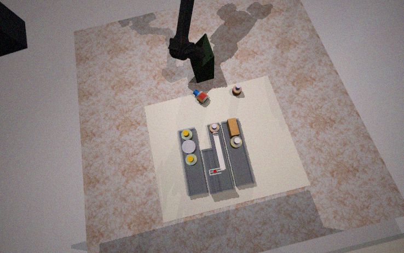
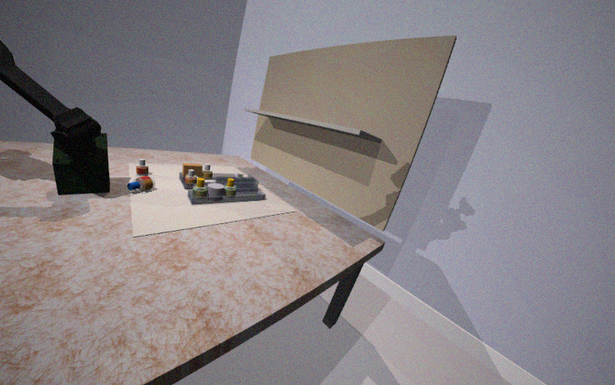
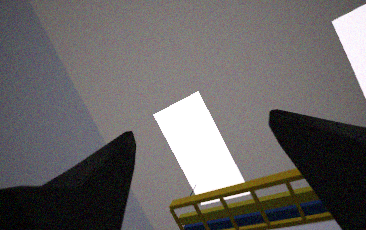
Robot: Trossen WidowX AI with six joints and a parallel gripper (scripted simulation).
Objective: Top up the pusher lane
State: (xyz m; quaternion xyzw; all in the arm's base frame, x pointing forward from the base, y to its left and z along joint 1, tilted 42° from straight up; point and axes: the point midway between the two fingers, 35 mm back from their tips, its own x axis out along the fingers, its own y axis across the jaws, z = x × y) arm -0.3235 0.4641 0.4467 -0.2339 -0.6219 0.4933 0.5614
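My gripper tip is now 72 cm short of the brown box, 2 cm to the left of it and 75 cm above it. Also, from my gripper tip: red mark 87 cm ahead, 16 cm to the right, 72 cm below; then pale jar 78 cm ahead, 3 cm to the right, 74 cm below; then grey disc 73 cm ahead, 23 cm to the right, 76 cm below.
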